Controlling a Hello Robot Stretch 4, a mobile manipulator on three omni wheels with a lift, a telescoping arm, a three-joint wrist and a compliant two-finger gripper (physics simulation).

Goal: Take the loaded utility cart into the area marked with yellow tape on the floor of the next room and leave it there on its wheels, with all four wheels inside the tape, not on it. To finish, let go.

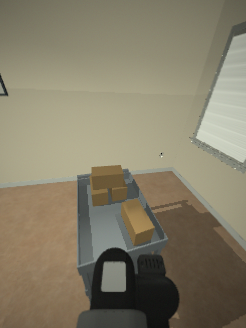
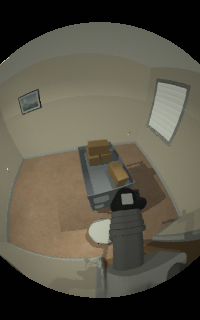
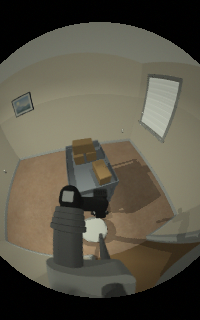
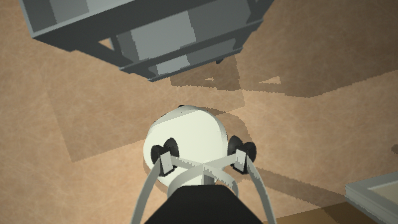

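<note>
The grey utility cart stands upright ahead of the robot, its near end towards me. On its top tray, a large brown box rests on two smaller boxes at the far end, and a long brown box lies at the near right. My gripper is open and empty, its two fingertips wide apart above the robot's base, short of the cart and not touching it. The yellow tape does not show. Most wheels are hidden.
The robot's white round base is on the floor below the arm. The back wall is beyond the cart; a window is on the right wall. A pale wall end stands at the lower right.
</note>
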